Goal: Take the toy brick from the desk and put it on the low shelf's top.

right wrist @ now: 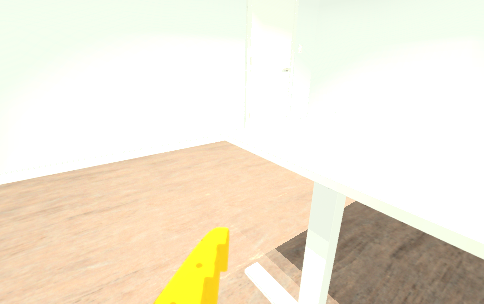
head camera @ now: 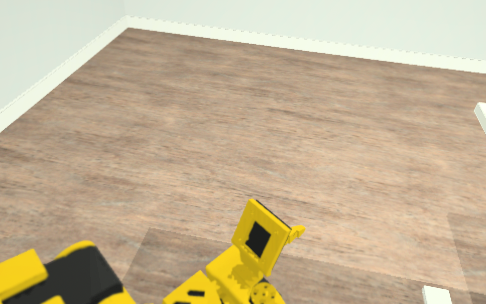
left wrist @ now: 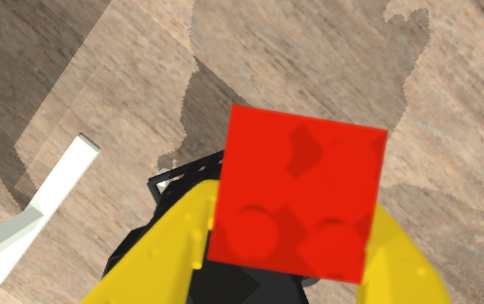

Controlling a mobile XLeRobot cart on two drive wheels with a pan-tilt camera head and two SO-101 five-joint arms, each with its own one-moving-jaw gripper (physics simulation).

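Frame: origin at the left arm's base, x ahead, y left, z up, level; metres.
Where they show: left hand, its tool point: [left wrist: 220, 199]; right hand, its tool point: [right wrist: 228, 243] [head camera: 302, 231].
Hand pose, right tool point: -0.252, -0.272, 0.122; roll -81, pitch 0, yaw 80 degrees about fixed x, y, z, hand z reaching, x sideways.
After its pixels a point has its place, as x, y, z.
A red toy brick [left wrist: 297, 192] {0.117, 0.198, 0.059} with round studs fills the middle of the left wrist view. My left gripper [left wrist: 292, 235] is shut on it, with its two yellow jaws pressing on opposite sides; the brick hides the jaw tips. It is held up above the floor. My right gripper [right wrist: 220, 242] is fully open, with one notched jaw in the right wrist view. The white desk [right wrist: 415, 221] {-0.471, 0.063, -0.068} stands at the right of that view, its top washed out by light. The low shelf does not show in these views.
A white desk leg [right wrist: 322, 240] {-0.724, 0.063, -0.325} stands on the wood floor [head camera: 250, 125] {-1.430, -1.170, -0.775} [right wrist: 125, 215] {-1.619, -0.834, -0.775}. White foot bars [left wrist: 65, 172] [head camera: 436, 295] lie low at the left of the left wrist view and the lower right of the head view. A door [right wrist: 270, 75] {-3.587, 0.679, 0.066} stands at the back.
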